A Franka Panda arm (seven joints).
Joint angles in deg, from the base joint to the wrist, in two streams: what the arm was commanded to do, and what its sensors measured. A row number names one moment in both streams.
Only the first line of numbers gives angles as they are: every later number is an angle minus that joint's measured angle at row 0.
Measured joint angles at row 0: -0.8, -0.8, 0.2, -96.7, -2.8, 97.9, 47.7
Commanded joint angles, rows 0 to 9: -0.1, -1.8, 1.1, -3.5, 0.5, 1.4, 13.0; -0.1, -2.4, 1.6, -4.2, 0.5, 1.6, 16.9; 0.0, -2.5, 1.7, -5.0, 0.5, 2.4, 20.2; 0.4, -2.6, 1.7, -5.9, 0.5, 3.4, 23.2; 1.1, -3.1, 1.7, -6.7, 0.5, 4.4, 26.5; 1.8, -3.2, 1.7, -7.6, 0.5, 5.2, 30.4; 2.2, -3.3, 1.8, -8.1, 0.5, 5.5, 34.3; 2.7, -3.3, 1.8, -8.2, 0.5, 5.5, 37.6; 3.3, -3.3, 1.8, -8.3, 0.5, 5.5, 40.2; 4.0, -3.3, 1.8, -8.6, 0.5, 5.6, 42.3
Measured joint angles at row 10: 2.4, -1.7, 1.7, -6.3, 0.1, 4.3, 34.6
